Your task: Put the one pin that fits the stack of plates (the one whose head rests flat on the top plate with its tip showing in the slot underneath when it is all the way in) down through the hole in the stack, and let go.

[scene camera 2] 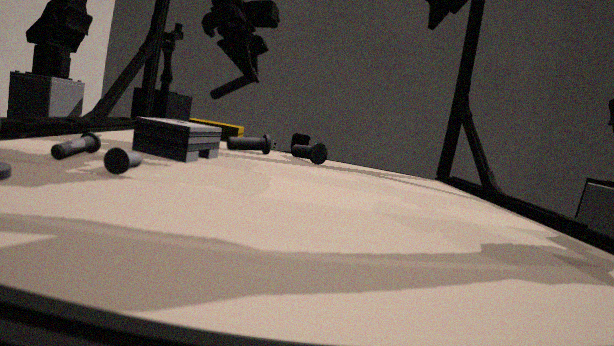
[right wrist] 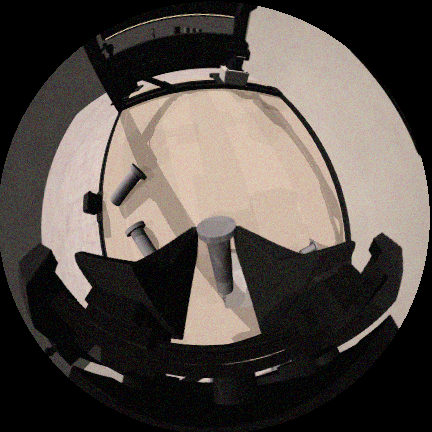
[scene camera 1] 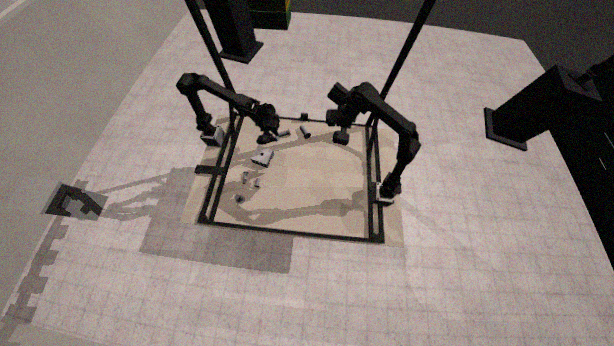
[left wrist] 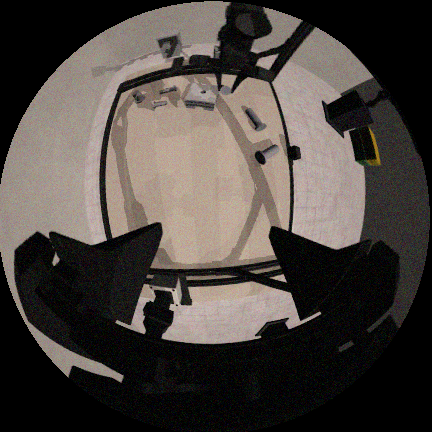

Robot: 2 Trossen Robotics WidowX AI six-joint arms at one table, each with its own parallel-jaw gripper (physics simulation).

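The stack of plates (scene camera 1: 260,159) (scene camera 2: 162,137) (left wrist: 200,98) stands left of centre in scene camera 1, with a round hole in its top and a slot underneath. My right gripper (scene camera 2: 255,78) (left wrist: 224,91) (right wrist: 215,231) is shut on a grey pin (scene camera 2: 230,88) (right wrist: 220,265) just below its head. It holds the pin tilted, tip lower, in the air above the stack's height; the pin's tip is clear of the stack. My left gripper (left wrist: 217,230) is open and empty, high at the right in scene camera 1.
Two large pins (scene camera 1: 283,133) (scene camera 1: 305,132) (scene camera 2: 246,143) (scene camera 2: 310,152) lie behind the stack. Two smaller pins (scene camera 1: 245,177) (scene camera 1: 256,183) and a dark-headed pin (scene camera 1: 240,199) lie in front of it. A black frame (scene camera 1: 295,231) (left wrist: 103,185) surrounds the tabletop, with posts rising at the back corners.
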